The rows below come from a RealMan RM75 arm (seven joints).
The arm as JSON. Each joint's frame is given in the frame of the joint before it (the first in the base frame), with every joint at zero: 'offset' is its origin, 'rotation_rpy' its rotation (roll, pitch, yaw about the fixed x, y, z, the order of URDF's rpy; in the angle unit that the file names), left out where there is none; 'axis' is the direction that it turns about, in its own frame. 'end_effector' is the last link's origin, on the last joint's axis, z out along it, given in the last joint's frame.
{
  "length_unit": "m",
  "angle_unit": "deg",
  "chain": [
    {
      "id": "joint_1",
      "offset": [
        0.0,
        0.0,
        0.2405
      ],
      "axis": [
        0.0,
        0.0,
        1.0
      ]
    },
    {
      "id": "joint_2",
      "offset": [
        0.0,
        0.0,
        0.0
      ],
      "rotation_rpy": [
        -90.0,
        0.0,
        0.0
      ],
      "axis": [
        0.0,
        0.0,
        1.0
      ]
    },
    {
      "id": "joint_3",
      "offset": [
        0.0,
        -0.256,
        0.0
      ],
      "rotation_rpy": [
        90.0,
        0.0,
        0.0
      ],
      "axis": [
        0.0,
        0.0,
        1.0
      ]
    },
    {
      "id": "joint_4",
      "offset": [
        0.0,
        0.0,
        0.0
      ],
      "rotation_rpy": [
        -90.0,
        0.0,
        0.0
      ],
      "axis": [
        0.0,
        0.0,
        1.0
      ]
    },
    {
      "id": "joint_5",
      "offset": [
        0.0,
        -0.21,
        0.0
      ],
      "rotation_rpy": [
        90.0,
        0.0,
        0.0
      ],
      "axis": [
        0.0,
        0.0,
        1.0
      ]
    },
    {
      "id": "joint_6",
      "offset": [
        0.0,
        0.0,
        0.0
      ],
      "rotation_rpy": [
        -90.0,
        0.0,
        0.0
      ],
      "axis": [
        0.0,
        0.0,
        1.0
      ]
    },
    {
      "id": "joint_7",
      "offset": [
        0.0,
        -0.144,
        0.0
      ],
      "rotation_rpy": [
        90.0,
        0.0,
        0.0
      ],
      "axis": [
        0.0,
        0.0,
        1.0
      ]
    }
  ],
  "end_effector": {
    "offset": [
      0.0,
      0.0,
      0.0
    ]
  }
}
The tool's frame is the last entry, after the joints.
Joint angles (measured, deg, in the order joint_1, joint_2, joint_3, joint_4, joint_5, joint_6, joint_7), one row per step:
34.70 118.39 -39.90 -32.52 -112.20 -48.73 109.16
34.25 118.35 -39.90 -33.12 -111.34 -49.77 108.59
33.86 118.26 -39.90 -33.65 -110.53 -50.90 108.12
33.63 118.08 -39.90 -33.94 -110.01 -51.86 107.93
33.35 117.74 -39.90 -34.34 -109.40 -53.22 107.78
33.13 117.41 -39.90 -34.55 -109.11 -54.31 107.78
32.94 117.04 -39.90 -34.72 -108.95 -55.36 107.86
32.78 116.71 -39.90 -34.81 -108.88 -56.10 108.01
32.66 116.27 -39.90 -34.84 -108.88 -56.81 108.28
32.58 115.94 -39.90 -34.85 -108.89 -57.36 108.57
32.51 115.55 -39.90 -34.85 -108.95 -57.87 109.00
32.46 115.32 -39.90 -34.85 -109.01 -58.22 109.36
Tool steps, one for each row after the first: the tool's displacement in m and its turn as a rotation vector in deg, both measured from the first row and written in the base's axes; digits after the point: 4 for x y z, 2 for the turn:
-0.0009 -0.0012 0.0025 0.22 0.47 0.81
-0.0020 -0.0023 0.0050 0.35 1.01 1.65
-0.0029 -0.0030 0.0072 0.32 1.46 2.25
-0.0040 -0.0039 0.0108 0.24 2.02 3.08
-0.0043 -0.0049 0.0134 0.01 2.40 3.62
-0.0044 -0.0058 0.0162 -0.28 2.69 4.09
-0.0039 -0.0067 0.0185 -0.50 2.89 4.31
-0.0031 -0.0072 0.0214 -0.73 3.04 4.45
-0.0026 -0.0077 0.0236 -0.93 3.23 4.50
-0.0019 -0.0080 0.0261 -1.12 3.41 4.43
-0.0014 -0.0084 0.0275 -1.28 3.60 4.34

